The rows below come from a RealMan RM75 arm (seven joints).
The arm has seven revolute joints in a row. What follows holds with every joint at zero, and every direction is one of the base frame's.
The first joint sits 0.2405 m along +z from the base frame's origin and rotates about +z.
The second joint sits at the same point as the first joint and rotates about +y.
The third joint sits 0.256 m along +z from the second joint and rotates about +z.
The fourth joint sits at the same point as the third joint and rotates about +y.
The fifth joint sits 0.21 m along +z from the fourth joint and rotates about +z.
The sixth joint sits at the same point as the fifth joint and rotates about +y.
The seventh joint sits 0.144 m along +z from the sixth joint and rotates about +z.
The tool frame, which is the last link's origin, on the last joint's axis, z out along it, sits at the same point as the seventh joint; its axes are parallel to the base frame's.
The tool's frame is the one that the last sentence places.
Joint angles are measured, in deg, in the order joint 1, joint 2, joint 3, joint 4, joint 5, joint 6, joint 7. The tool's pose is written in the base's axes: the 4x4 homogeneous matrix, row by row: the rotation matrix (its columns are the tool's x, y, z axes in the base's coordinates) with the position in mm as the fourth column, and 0 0 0 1 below. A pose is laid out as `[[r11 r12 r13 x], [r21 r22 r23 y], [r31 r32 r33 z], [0 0 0 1]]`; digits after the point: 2 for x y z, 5 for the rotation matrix.
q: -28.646, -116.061, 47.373, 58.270, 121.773, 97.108, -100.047
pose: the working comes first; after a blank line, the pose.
Where each joint sits with the arm in this pose, in the base's axes (m; each line is computed from the numbers above, not from the rounded line before):
joint 1: 0.0000 0.0000 0.2405
joint 2: 0.0000 0.0000 0.2405
joint 3: -0.2018 0.1102 0.1280
joint 4: -0.2018 0.1102 0.1280
joint 5: -0.2725 0.2986 0.1882
joint 6: -0.2725 0.2986 0.1882
joint 7: -0.2467 0.3324 0.0506
the tool: -0.2467 0.3324 0.0506

[[0.86177 0.47455 0.17932 -246.70], [0.43105 -0.87135 0.23441 332.37], [0.26749 -0.12471 -0.95546 50.59], [0 0 0 1]]
